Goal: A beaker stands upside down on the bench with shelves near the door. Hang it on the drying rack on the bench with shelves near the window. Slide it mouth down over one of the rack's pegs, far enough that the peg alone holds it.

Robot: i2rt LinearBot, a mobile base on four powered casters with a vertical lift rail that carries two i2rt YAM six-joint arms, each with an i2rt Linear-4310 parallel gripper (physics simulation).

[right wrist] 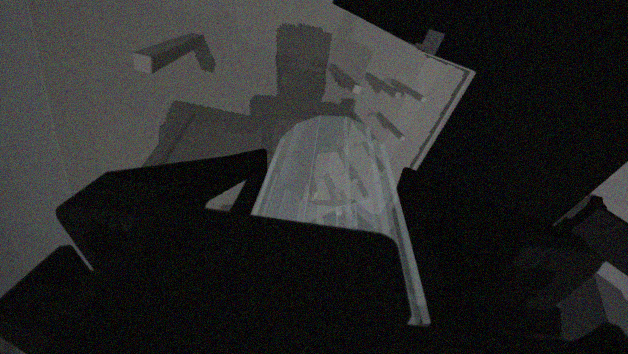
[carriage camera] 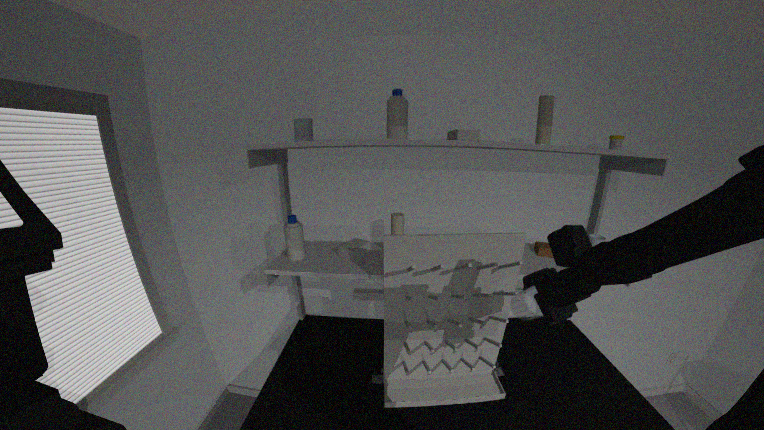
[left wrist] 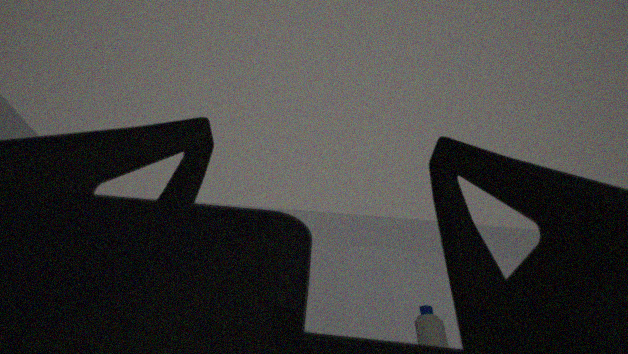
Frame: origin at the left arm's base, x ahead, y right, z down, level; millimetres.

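Where they show: left gripper, between the fingertips: [left wrist: 321, 141]; right gripper, between the fingertips: [right wrist: 333, 169] [carriage camera: 532, 303].
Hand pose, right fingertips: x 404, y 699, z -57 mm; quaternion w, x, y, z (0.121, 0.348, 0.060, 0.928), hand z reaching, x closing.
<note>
Things, the pixels of their top centre, and the offset from my right fingertips. "*": a spot on its surface instead. Level surfaces: height alone.
- clear beaker, centre of its top: [right wrist: 211, 277] [carriage camera: 537, 282] dx -19, dy -16, dz -71 mm
- blue-capped bottle, a spot on its surface: [carriage camera: 294, 240] * dx +346, dy -734, dz -19 mm
- window with blinds, a spot on its surface: [carriage camera: 74, 224] * dx +155, dy -1658, dz -127 mm
- black bench, height of its surface: dz +526 mm
A clear beaker [carriage camera: 522, 303] [right wrist: 330, 170] is held in my right gripper [carriage camera: 534, 296] [right wrist: 333, 169], which is shut on it. In the carriage camera it is at the right side of the drying rack, its far end toward the rack's board; it looks tilted. The white drying rack [carriage camera: 454, 245] [right wrist: 240, 50] stands upright on the black bench, with rows of pegs and a tray at its foot. In the right wrist view the board and several pegs show behind the beaker. Whether any peg is inside the beaker I cannot tell. My left gripper [left wrist: 321, 141] is open and empty, high at the left.
Behind the rack is a shelf unit [carriage camera: 459, 145] with bottles and boxes. A blue-capped bottle [carriage camera: 294, 240] stands on its lower shelf at the left; an orange item [carriage camera: 543, 249] is at the right. A window with blinds [carriage camera: 74, 224] is at the left. The black bench [carriage camera: 331, 373] lies under the rack.
</note>
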